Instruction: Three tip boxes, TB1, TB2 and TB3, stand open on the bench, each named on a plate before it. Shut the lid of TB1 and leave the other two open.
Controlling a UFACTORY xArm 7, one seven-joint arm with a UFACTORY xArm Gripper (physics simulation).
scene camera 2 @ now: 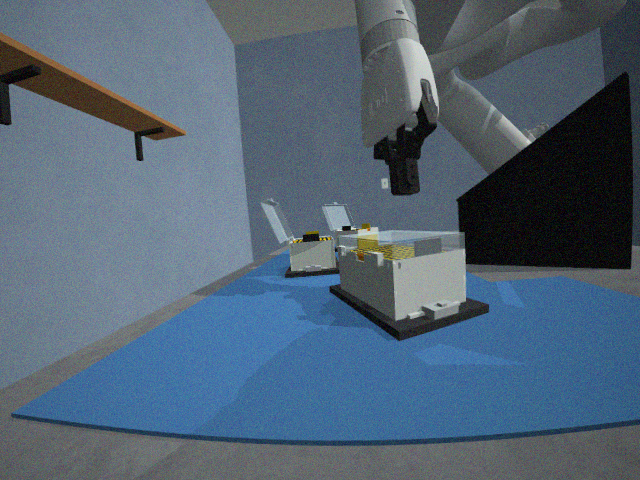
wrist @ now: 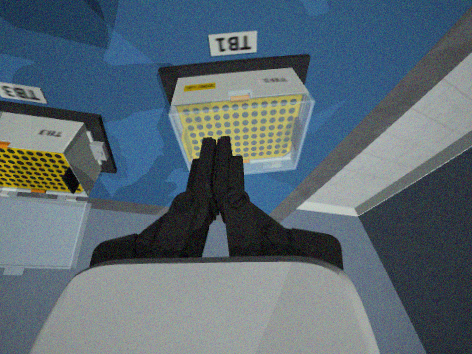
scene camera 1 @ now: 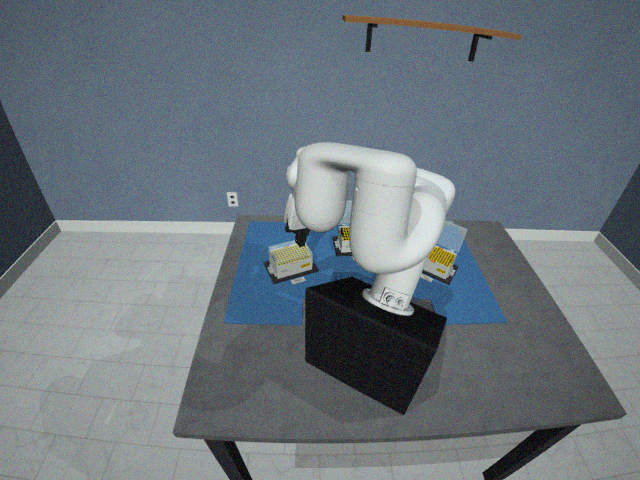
In view: the gripper (scene camera 2: 405,194), a blue mat (wrist: 102,64), a tip box (wrist: 81,137), a tip box (scene camera 1: 289,271) and a name plate (wrist: 237,42).
The gripper is seen too in the wrist view (wrist: 220,153).
